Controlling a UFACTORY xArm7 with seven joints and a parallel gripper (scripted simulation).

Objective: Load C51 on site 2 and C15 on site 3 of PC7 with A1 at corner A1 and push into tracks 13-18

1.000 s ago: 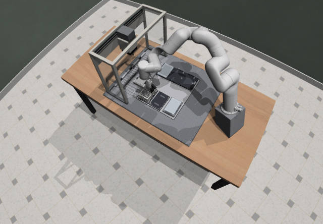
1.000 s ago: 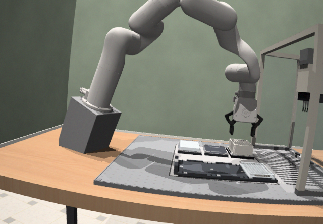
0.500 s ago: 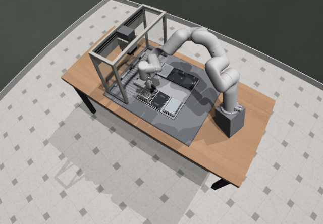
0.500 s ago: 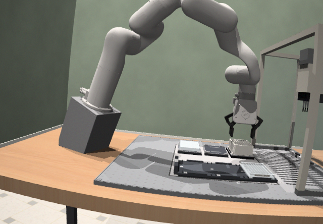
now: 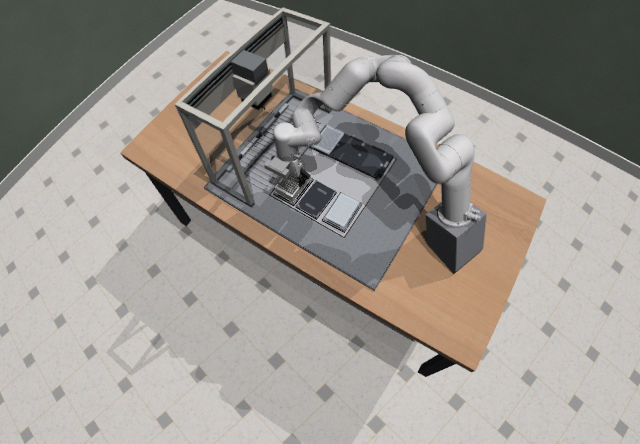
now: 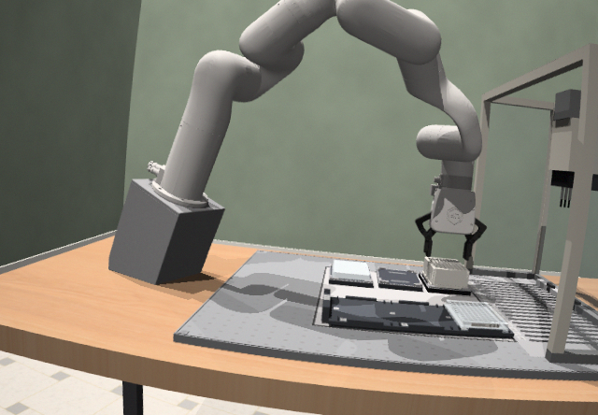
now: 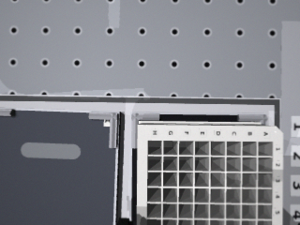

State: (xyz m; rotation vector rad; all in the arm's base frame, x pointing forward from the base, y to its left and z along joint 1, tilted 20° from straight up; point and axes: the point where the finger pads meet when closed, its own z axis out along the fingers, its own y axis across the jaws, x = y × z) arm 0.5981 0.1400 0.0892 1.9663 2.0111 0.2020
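Right now the deep-well block C51 is 4 cm below my hand. The rest, counted from my hand: nest s3: 7 cm below; then nest S2: 11 cm behind, 7 cm below; then 384-well plate C16: 22 cm behind, 6 cm below.
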